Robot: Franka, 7 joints.
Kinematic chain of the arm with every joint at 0, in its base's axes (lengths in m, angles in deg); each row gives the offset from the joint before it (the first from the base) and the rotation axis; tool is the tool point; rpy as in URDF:
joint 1: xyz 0 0 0.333 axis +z
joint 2: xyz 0 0 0 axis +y
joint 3: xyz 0 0 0.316 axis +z
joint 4: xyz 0.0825 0 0 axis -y
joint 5: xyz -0.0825 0 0.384 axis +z
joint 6: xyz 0 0 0 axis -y
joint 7: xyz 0.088 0 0 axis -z
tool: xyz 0 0 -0.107 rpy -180 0 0
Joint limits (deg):
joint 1: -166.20..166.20
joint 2: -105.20..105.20
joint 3: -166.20..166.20
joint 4: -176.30..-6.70
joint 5: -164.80..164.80
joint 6: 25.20..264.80
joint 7: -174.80..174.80
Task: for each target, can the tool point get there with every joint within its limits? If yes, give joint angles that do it. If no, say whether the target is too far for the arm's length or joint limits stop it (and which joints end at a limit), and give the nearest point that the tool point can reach.
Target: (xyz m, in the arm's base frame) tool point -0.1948 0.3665 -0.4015
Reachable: no: joint limits stop it (at a limit: joint 2) | nearest point -0.1889 0.3555 -0.3472 | short by 0.056 m
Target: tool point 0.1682 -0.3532 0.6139
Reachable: yes | joints 2.03 85.96 -109.27 -127.23 84.10 240.47 129.48
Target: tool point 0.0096 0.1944 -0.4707
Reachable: no: joint limits stop it (at a limit: joint 2) | nearest point 0.0104 0.2103 -0.3558 | short by 0.116 m
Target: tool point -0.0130 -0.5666 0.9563
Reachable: yes | joints 80.45 -59.41 -32.13 -29.71 -84.00 168.61 -29.40
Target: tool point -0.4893 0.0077 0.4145
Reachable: yes | joints -96.38 -56.17 -86.67 -141.92 126.79 104.53 -102.74
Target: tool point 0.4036 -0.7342 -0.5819
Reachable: no: too far | nearest point 0.2883 -0.5245 -0.2572 | short by 0.403 m
